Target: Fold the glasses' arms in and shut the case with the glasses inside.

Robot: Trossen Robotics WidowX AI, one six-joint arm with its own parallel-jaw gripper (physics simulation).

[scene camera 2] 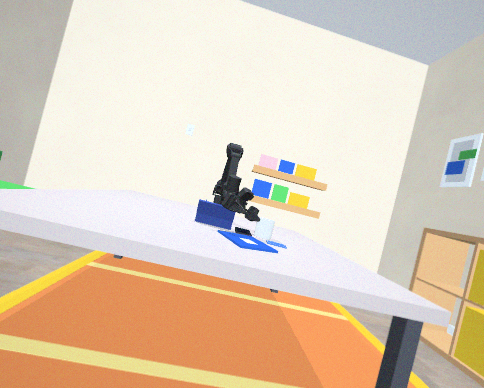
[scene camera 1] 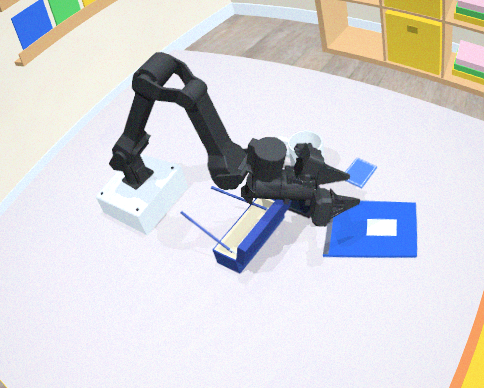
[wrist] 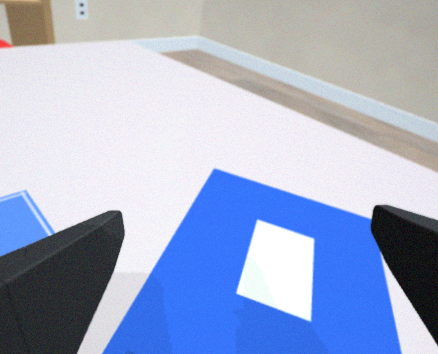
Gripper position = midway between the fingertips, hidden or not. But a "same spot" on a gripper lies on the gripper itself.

gripper: scene camera 2; scene camera 1; wrist 246, 219
same spot on gripper: (scene camera 1: 326, 174) = (scene camera 2: 252, 215)
